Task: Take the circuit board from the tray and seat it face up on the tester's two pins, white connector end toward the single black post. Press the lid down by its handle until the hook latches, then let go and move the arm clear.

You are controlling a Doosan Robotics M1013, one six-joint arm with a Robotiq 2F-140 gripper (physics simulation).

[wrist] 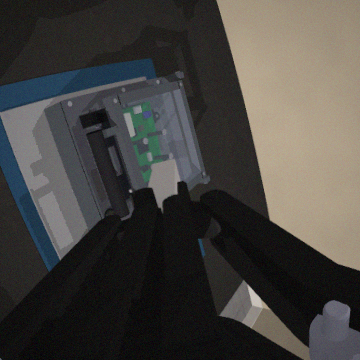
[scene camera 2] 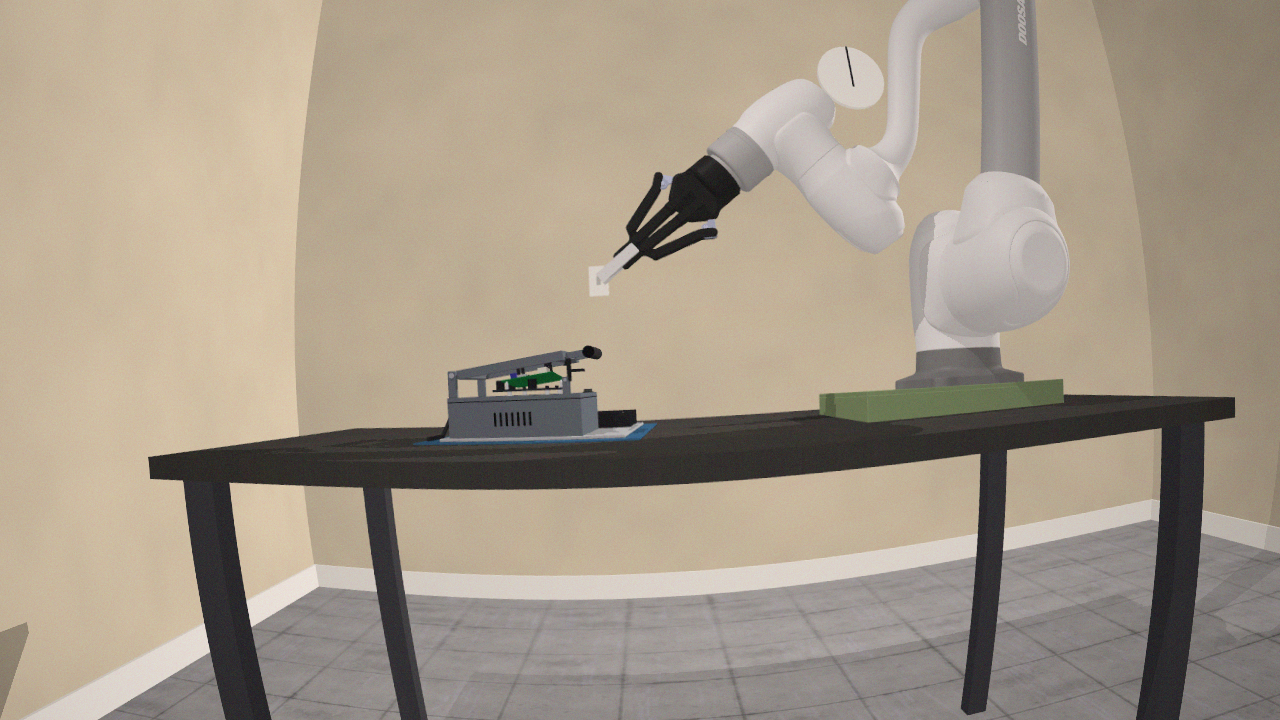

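Observation:
My gripper (scene camera 2: pixel 605 276) (wrist: pixel 168 177) is shut and empty, high above the tester and a little to its right in the scene view. The grey tester (scene camera 2: pixel 563 417) (wrist: pixel 63 150) stands on the table. Its lid (scene camera 2: pixel 501 366) slopes up toward the black handle (scene camera 2: pixel 591 351) (wrist: pixel 108 175), which stands above the box. The green circuit board (scene camera 2: pixel 535 379) (wrist: pixel 146 131) lies inside the tester under the lid and looks slightly tilted in the scene view. The gripper hides part of it in the wrist view. The pins are hidden, and whether the board sits on them cannot be told.
A low black block (scene camera 2: pixel 617 417) sits beside the tester on a white sheet with a blue border (scene camera 2: pixel 648 430) (wrist: pixel 25 92). The arm's base stands on a green slab (scene camera 2: pixel 948 402) at the right of the dark table (scene camera 2: pixel 733 452).

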